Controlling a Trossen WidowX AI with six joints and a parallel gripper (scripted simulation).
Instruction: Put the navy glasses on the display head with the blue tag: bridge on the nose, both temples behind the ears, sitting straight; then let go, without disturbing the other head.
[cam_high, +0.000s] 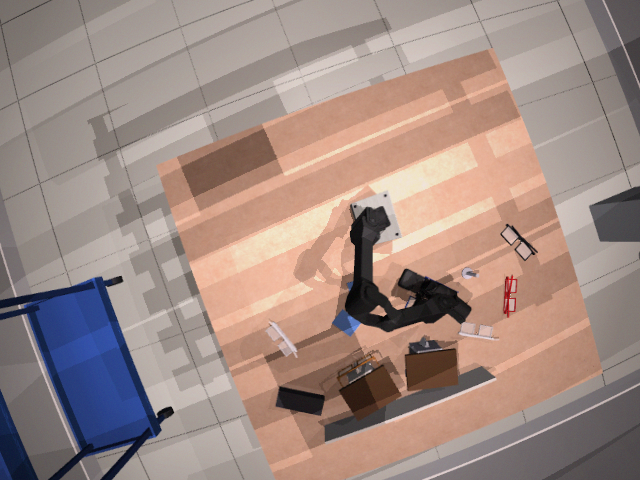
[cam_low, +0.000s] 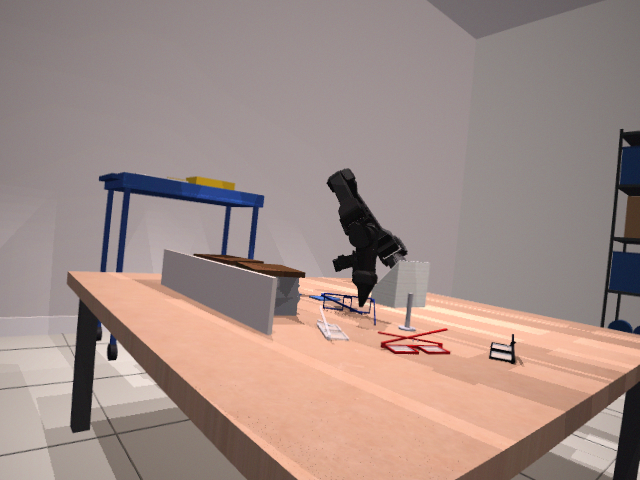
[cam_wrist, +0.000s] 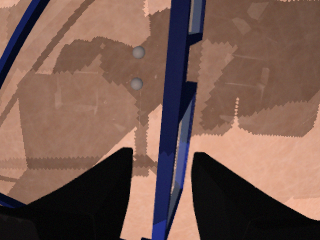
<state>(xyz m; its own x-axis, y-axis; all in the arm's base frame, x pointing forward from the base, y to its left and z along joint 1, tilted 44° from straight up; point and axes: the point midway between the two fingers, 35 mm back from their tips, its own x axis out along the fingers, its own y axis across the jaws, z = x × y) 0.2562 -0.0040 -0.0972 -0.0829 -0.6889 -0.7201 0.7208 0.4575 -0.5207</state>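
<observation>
Right now the grey peg stand is 3 cm ahead of my gripper tip, 18 cm to the left of it and 1 cm above it. The rest, counted from my gripper tip: dark case (22 cm ahead, 53 cm to the right).
</observation>
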